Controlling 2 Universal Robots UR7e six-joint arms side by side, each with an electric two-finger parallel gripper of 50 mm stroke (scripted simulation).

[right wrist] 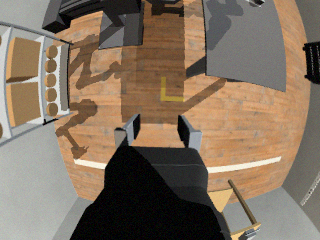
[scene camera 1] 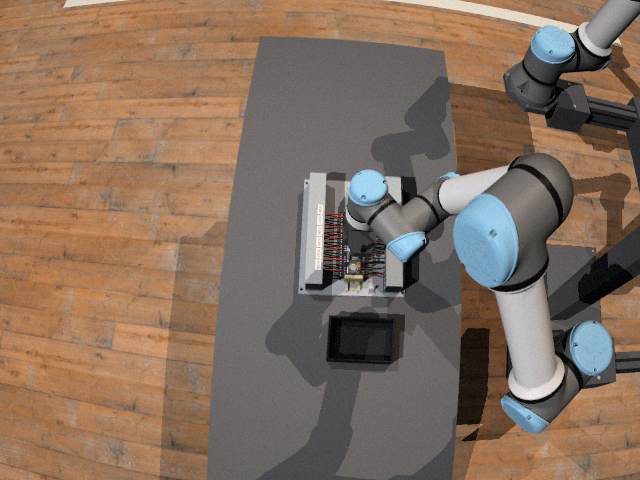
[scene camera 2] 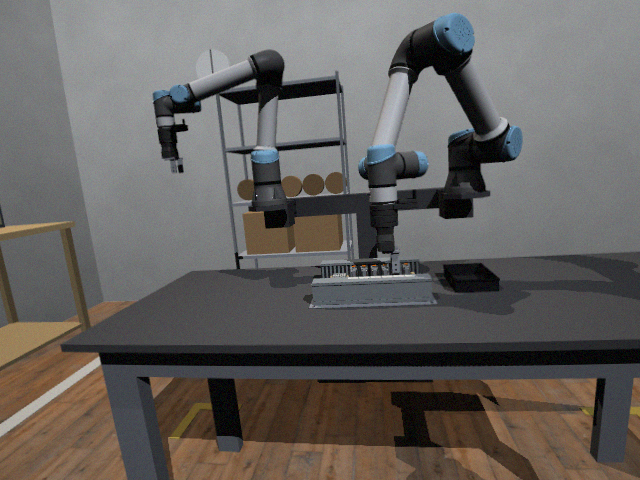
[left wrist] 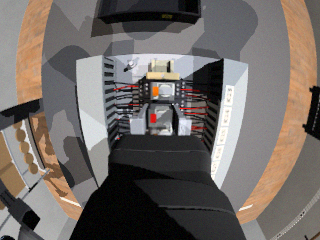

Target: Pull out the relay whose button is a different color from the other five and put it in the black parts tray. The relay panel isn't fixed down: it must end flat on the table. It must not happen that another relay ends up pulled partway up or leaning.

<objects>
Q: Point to a black parts tray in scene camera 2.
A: At 471, 277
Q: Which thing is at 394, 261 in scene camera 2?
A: The left gripper.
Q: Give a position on a relay panel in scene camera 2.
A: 335, 289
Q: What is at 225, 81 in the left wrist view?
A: A relay panel.
</objects>
